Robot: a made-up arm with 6 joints.
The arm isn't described. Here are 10 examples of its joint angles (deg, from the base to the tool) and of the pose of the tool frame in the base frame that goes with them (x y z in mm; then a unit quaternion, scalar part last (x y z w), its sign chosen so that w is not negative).
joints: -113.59 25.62 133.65 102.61 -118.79 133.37
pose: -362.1 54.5 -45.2 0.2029 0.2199 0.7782 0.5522
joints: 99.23 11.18 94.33 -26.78 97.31 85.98
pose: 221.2 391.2 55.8 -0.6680 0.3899 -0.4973 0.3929
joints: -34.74 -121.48 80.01 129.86 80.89 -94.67
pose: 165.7 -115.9 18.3 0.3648 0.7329 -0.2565 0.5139
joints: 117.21 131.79 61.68 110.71 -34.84 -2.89
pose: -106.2 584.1 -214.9 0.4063 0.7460 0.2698 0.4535
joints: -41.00 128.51 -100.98 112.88 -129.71 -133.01
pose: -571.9 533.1 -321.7 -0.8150 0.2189 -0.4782 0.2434
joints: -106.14 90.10 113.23 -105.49 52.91 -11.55
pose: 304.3 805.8 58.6 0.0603 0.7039 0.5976 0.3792
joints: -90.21 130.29 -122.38 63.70 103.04 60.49
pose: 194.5 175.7 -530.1 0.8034 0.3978 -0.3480 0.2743
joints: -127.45 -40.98 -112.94 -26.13 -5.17 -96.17
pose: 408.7 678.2 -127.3 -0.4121 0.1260 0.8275 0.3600
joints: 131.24 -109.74 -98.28 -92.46 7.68 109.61
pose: 759.3 415.0 315.8 -0.0495 0.8920 -0.1445 0.4254
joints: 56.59 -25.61 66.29 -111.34 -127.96 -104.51
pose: 108.6 744.1 -16.6 0.7092 -0.0651 -0.6624 0.2325
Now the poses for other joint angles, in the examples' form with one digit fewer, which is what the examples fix.
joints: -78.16 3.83 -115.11 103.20 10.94 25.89
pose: 113 30 -740 0.697 0.392 -0.319 0.508
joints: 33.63 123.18 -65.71 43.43 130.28 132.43
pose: -449 49 304 0.574 -0.302 0.332 0.685
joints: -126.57 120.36 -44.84 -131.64 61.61 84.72
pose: 127 -268 -92 0.401 -0.463 0.382 0.693
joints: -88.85 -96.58 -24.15 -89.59 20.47 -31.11
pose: -316 587 172 -0.281 -0.501 0.378 0.726
